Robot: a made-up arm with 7 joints. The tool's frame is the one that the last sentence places. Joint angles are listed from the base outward.
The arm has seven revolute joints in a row. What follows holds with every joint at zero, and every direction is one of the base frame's. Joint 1 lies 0.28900 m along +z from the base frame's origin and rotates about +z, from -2.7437 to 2.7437 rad. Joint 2 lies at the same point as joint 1 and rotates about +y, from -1.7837 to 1.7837 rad. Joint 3 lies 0.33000 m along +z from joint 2 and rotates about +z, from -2.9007 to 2.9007 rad. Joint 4 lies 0.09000 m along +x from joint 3 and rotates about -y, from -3.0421 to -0.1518 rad. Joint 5 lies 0.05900 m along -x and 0.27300 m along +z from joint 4 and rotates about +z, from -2.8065 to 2.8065 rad. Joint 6 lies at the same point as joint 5 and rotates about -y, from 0.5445 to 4.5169 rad. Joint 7 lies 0.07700 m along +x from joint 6 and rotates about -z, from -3.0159 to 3.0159 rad. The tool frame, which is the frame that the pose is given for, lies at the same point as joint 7; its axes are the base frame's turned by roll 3.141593, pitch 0.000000 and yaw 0.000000 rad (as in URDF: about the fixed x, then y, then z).
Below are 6 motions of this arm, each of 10 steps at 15 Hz.
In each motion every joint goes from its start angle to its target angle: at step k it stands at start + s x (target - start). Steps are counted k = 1, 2, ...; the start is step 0. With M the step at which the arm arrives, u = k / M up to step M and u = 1 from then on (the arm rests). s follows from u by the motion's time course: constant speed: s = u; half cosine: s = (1 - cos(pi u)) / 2; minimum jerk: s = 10 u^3 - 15 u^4 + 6 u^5.
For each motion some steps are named. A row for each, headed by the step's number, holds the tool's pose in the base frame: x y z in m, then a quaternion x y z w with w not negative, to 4 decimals.
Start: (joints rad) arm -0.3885 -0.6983 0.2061 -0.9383 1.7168 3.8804 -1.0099
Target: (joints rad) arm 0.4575 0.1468 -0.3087 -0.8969 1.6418 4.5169 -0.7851
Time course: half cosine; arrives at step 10
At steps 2, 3, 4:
2: -0.0948 0.0135 0.8363 -0.0307 0.3917 -0.9024 0.1770
3: -0.0522 -0.0153 0.8391 -0.0512 0.4501 -0.8731 0.1801
4: 0.0069 -0.0384 0.8372 -0.0799 0.5136 -0.8365 0.1737

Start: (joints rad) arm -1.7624 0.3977 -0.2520 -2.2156 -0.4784 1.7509 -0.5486
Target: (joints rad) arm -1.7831 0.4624 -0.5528 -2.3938 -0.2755 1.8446 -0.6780
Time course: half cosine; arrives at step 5
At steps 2, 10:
2: -0.2131 -0.3775 0.2803 -0.6995 0.5259 0.3135 0.3686
10: -0.2667 -0.3034 0.2575 -0.6265 0.5945 0.2435 0.4414

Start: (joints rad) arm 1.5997 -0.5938 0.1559 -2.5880 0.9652 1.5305 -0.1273
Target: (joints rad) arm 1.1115 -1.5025 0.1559 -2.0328 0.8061 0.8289 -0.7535
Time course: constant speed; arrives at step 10
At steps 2, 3, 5, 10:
2: -0.0519 0.1854 0.5884 -0.5370 -0.7285 0.3624 0.2228
3: -0.0521 0.1565 0.6191 -0.5021 -0.7661 0.3143 0.2494
5: -0.0632 0.0861 0.6678 -0.4343 -0.8322 0.2060 0.2764
10: -0.1667 -0.1149 0.6868 -0.2941 -0.9328 -0.0783 0.1928

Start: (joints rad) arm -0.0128 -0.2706 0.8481 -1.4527 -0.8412 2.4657 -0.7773
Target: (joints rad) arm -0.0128 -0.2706 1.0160 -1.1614 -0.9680 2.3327 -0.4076
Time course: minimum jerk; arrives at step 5
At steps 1, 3, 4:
1: 0.0949 0.3272 0.8028 0.3780 0.6215 0.5170 0.4512
3: 0.0348 0.3298 0.8365 0.4081 0.5410 0.6161 0.4015
4: 0.0096 0.3267 0.8493 0.4198 0.5050 0.6557 0.3726

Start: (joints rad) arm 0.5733 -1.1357 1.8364 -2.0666 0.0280 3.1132 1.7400
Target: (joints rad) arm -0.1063 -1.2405 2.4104 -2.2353 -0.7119 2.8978 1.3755
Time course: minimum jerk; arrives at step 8
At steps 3, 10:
3: -0.4555 0.2015 0.2460 -0.6565 -0.5757 -0.3636 0.3246
10: -0.3073 0.2587 0.0612 0.5008 0.7410 0.4245 0.1412

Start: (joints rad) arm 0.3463 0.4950 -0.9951 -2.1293 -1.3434 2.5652 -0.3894
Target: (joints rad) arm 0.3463 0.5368 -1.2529 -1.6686 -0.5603 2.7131 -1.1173
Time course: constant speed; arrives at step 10
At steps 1, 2, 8, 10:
1: 0.4329 -0.1738 0.3777 0.7412 0.4158 -0.2791 0.4470
2: 0.4405 -0.1834 0.3964 0.7479 0.4073 -0.2701 0.4492
8: 0.4611 -0.2251 0.5217 0.7600 0.3781 -0.1930 0.4921
10: 0.4586 -0.2312 0.5654 0.7508 0.3754 -0.1636 0.5183

